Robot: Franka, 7 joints.
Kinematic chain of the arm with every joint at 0, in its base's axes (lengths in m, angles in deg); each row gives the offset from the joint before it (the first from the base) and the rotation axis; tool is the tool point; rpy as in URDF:
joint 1: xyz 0 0 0.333 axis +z
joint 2: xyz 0 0 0 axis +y
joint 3: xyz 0 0 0.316 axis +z
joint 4: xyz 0.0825 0 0 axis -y
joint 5: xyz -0.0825 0 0.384 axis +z
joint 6: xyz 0 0 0 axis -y
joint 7: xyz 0.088 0 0 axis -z
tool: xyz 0 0 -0.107 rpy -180 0 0
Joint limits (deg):
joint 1: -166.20..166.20
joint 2: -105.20..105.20
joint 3: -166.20..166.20
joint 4: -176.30..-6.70
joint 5: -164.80..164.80
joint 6: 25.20..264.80
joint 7: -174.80..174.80
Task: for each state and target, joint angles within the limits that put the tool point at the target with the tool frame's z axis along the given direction. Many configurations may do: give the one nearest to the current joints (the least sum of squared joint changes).
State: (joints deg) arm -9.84 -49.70 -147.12 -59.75 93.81 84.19 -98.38
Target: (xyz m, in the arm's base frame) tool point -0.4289 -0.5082 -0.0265 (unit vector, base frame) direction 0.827 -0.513 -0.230
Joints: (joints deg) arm 32.67 -79.84 -166.20 -62.69 55.24 96.30 -98.38
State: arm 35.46 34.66 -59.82 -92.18 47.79 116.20 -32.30
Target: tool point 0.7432 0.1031 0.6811 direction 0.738 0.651 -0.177
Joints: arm 29.60 35.90 -39.55 -53.82 91.08 134.07 -32.30
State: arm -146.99 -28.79 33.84 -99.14 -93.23 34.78 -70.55
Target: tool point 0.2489 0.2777 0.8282 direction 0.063 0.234 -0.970
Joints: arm -165.92 -66.85 -13.52 -73.91 -86.91 25.20 -70.55
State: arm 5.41 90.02 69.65 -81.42 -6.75 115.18 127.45
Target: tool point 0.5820 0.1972 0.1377 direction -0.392 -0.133 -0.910
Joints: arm -19.07 53.56 44.53 -97.21 -35.89 107.74 127.45
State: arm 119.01 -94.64 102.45 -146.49 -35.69 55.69 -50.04
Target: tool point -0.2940 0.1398 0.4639 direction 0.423 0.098 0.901
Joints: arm 82.10 -81.89 84.12 -154.62 -72.97 83.76 -50.04
